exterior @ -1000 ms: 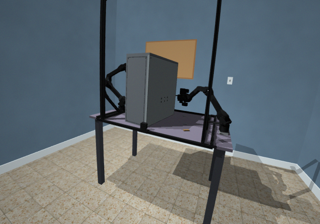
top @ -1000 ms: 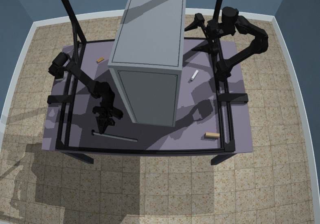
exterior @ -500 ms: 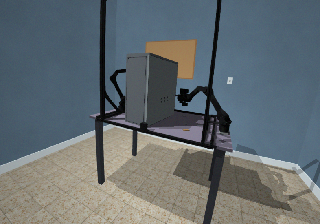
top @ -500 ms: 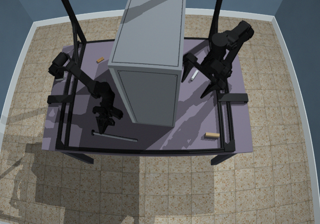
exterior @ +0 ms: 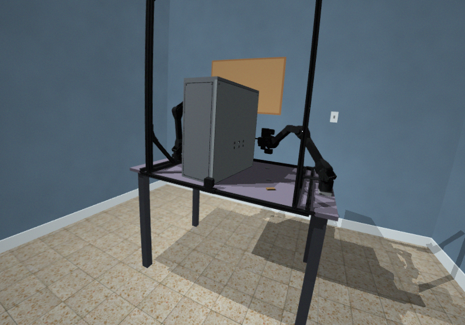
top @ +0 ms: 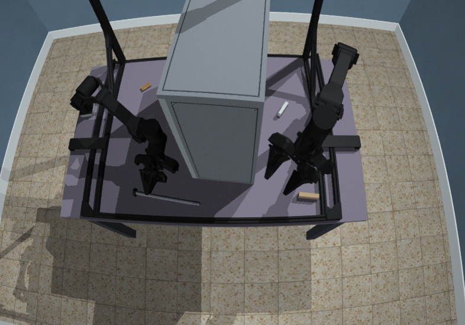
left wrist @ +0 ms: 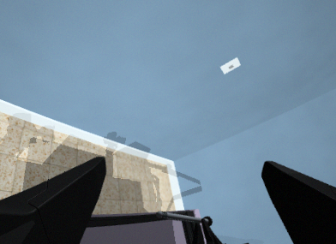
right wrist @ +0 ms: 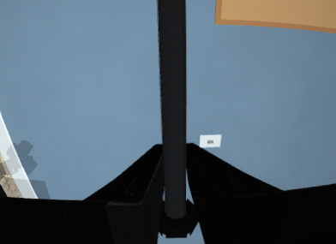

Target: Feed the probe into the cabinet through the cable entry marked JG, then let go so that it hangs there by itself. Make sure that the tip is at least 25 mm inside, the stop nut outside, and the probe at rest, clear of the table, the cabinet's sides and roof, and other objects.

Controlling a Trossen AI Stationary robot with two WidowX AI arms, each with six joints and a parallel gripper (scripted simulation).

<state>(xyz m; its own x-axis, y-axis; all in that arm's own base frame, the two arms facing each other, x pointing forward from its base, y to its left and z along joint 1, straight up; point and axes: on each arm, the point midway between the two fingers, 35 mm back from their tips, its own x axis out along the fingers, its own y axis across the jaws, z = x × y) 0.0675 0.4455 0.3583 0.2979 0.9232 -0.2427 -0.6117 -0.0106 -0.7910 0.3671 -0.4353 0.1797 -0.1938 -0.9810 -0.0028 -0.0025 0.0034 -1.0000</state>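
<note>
The probe lies 330 mm to the right of my left hand, 180 mm below it and 20 mm ahead of it. Also, from my left hand: wooden block: 360 mm below, 140 mm to the left, 50 mm behind; then white block: 400 mm behind, 370 mm below, 50 mm to the left; then JG mark: 270 mm behind, 260 mm to the right, 200 mm below.
Right now the probe is 40 mm ahead of my right hand and 60 mm to the left of it. From my right hand the other things lie so: wooden block 30 mm behind, 530 mm to the left, 190 mm below; then white block 390 mm behind, 440 mm to the left, 190 mm below; then JG mark 260 mm behind, 130 mm to the left, 20 mm below.
</note>
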